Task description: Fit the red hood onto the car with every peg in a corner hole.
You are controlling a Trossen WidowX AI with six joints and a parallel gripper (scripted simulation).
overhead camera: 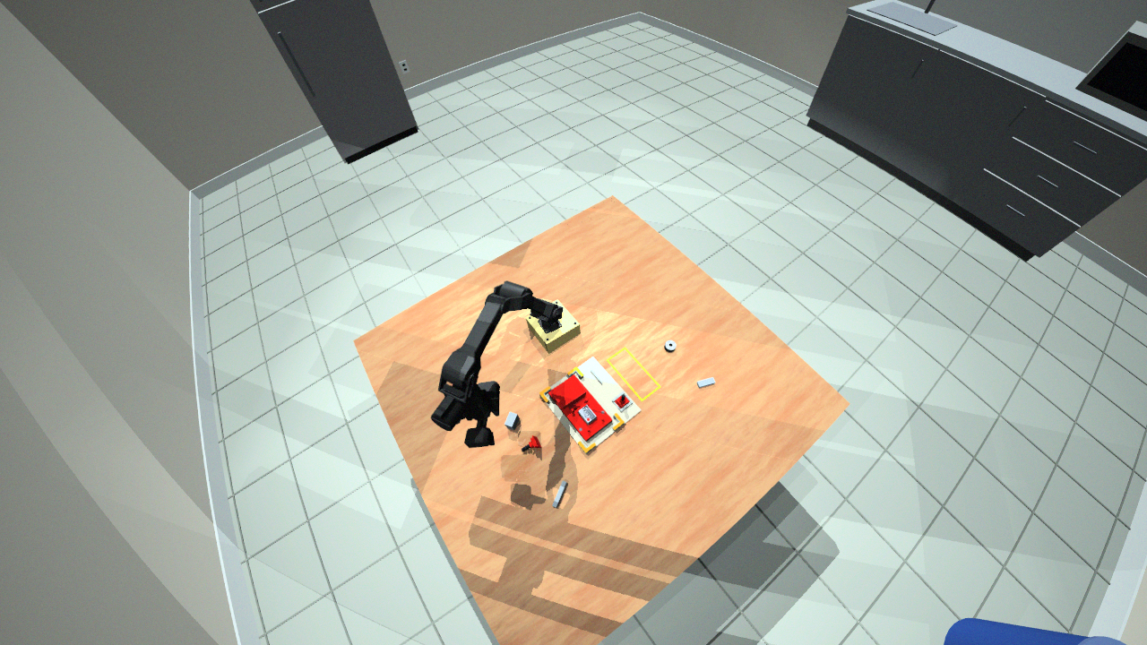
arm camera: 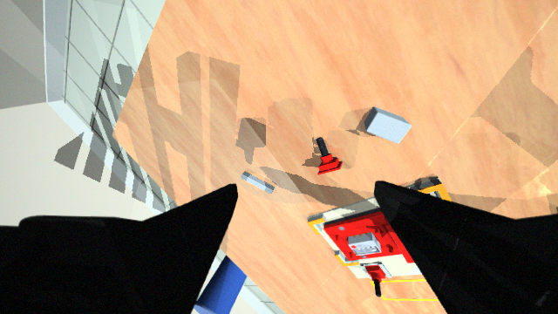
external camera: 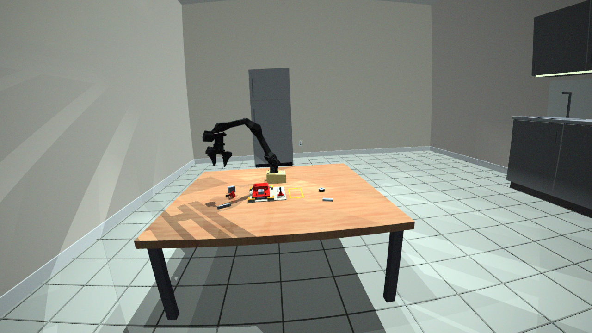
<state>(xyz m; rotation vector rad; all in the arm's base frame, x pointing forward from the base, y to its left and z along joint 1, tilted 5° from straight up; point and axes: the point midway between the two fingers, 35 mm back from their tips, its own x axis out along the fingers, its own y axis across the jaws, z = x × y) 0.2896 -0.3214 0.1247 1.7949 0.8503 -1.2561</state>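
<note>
Right now my gripper tip is 25 cm to the right of the hood, 15 cm above it and 5 cm past it. Round my gripper tip: jig: 28 cm to the left, 18 cm below, 1 cm ahead; grey engine block: 27 cm to the left, 17 cm below, 4 cm ahead.
</note>
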